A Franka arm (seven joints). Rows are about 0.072 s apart.
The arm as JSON. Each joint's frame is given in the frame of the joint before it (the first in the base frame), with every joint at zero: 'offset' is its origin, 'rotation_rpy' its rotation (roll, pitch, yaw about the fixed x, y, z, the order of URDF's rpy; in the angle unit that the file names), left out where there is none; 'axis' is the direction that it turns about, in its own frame. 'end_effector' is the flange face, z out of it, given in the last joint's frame.
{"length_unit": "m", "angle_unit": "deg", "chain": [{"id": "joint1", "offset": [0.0, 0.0, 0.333], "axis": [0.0, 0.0, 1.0]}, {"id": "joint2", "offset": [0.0, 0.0, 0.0], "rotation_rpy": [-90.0, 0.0, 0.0], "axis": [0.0, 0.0, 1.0]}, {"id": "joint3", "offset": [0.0, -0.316, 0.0], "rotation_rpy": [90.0, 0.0, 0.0], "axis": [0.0, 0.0, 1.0]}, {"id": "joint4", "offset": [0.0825, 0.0, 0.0], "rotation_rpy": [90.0, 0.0, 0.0], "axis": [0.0, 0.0, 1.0]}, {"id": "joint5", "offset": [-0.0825, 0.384, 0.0], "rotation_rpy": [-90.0, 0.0, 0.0], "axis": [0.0, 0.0, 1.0]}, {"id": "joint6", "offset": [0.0, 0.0, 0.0], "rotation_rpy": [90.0, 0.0, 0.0], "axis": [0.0, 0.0, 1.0]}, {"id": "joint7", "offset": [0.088, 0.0, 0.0], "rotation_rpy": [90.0, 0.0, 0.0], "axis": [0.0, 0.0, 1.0]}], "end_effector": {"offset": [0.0, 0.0, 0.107]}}
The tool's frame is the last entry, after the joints.
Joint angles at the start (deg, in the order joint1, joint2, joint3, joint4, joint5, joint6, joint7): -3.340, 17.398, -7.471, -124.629, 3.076, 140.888, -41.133
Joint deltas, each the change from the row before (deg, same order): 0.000, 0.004, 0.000, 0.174, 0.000, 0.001, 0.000; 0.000, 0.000, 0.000, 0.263, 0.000, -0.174, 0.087; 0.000, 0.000, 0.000, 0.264, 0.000, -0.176, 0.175; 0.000, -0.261, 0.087, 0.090, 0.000, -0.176, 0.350; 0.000, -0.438, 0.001, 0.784, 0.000, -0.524, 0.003; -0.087, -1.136, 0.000, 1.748, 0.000, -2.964, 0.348; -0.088, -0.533, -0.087, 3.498, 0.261, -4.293, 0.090; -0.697, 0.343, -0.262, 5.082, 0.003, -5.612, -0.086; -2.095, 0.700, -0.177, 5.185, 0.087, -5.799, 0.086
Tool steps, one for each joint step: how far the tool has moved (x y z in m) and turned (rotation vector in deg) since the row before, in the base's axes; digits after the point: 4 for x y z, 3 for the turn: 0.0011, -0.0002, 0.0011, -0.032, -0.168, 0.007; 0.0013, -0.0002, 0.0015, -0.010, -0.089, -0.078; 0.0013, -0.0002, 0.0015, -0.011, -0.088, -0.166; 0.0007, 0.0008, 0.0029, 0.030, -0.180, -0.264; 0.0043, -0.0005, 0.0089, -0.051, -0.697, 0.026; 0.0058, -0.0011, 0.0191, 0.272, 0.039, -0.372; 0.0115, -0.0026, 0.0243, 0.438, 0.178, -0.302; 0.0136, -0.0109, 0.0264, 0.268, 0.823, -0.635; 0.0082, -0.0244, 0.0243, 0.413, 1.240, -2.147
